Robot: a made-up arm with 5 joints.
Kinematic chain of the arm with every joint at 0, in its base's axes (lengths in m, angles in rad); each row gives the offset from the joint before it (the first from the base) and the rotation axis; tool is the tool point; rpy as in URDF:
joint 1: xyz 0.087 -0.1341 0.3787 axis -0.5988 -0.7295 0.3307
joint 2: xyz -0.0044 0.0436 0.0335 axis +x
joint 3: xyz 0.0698 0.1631 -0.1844 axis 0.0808 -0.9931 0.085
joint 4: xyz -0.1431 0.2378 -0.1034 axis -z
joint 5: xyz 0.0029 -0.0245 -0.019 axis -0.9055 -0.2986 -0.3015
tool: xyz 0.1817 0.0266 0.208 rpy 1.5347 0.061 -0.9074
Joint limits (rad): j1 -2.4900..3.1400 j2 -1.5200..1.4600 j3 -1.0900..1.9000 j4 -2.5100..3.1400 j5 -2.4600..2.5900
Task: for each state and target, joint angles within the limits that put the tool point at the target. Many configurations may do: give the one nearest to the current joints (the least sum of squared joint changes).
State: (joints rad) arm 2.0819 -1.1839 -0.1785 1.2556 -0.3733
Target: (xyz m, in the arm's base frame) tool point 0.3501 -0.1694 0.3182
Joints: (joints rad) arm 1.5070 -1.2163 0.0942 0.8491 0.1403
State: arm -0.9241 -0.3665 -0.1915 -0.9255 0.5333
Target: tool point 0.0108 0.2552 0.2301
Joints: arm -1.2564 -1.1060 0.2239 -0.0811 0.0700
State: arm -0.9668 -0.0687 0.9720 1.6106 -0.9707
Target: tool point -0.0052 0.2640 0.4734
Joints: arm -1.2403 0.1159 0.7694 1.7414 -0.8772
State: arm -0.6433 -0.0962 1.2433 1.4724 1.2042
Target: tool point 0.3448 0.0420 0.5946
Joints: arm -0.9319 0.8218 1.2772 1.2454 1.1641
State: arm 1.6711 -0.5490 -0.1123 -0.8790 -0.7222
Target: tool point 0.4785 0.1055 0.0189
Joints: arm 1.6127 -0.3739 -0.0985 -0.8816 -0.7082
